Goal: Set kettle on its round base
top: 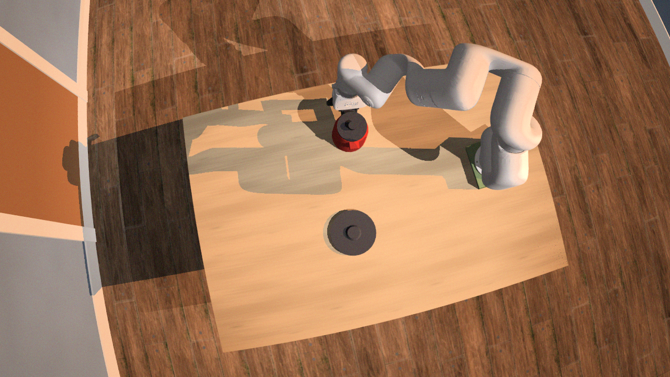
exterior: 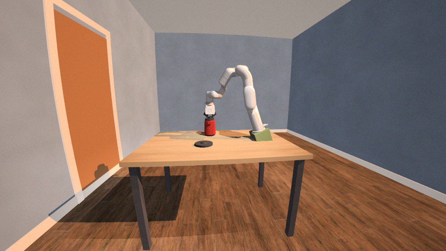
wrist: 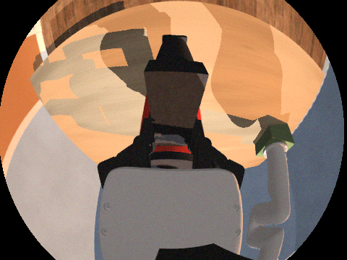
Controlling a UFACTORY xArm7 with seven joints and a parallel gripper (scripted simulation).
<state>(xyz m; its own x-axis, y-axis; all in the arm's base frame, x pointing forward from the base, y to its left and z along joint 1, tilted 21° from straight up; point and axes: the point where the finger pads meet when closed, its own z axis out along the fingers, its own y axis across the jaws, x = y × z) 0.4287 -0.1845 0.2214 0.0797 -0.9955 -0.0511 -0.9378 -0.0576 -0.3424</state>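
Now: hand 20 mm to the right of the red kettle and 60 mm above it. From my hand the other things lie so: dark round base: 380 mm to the left, 150 mm below.
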